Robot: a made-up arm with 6 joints.
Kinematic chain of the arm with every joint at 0, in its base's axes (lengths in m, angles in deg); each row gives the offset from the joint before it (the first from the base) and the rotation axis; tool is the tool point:
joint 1: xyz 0 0 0.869 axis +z
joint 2: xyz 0.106 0 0 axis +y
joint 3: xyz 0 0 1.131 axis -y
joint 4: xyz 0 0 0.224 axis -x
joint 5: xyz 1.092 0 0 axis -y
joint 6: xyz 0.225 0 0 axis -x
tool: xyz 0 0 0
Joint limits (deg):
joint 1: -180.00..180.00
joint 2: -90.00..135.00
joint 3: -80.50..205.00
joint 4: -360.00..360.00
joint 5: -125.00..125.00
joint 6: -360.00..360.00
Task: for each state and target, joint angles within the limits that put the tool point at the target. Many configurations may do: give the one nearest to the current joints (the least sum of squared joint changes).
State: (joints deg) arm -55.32 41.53 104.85 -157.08 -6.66 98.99
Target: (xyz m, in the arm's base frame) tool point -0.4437 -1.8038 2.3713
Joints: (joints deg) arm -104.08 72.16 121.34 -157.62 -5.77 98.99
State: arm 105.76 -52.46 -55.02 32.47 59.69 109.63
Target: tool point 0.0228 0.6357 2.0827
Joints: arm 80.84 -38.85 -41.71 24.84 56.39 109.63
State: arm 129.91 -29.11 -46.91 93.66 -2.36 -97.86
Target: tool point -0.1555 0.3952 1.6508
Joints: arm 116.74 -61.49 -60.79 92.86 -9.97 -97.86
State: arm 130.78 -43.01 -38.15 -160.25 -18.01 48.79
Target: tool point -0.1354 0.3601 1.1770
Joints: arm 113.02 -66.62 -80.50 -160.13 12.25 48.79
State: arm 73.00 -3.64 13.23 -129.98 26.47 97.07
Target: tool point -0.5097 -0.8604 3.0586
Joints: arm 58.54 -32.75 69.82 -128.74 4.65 97.07
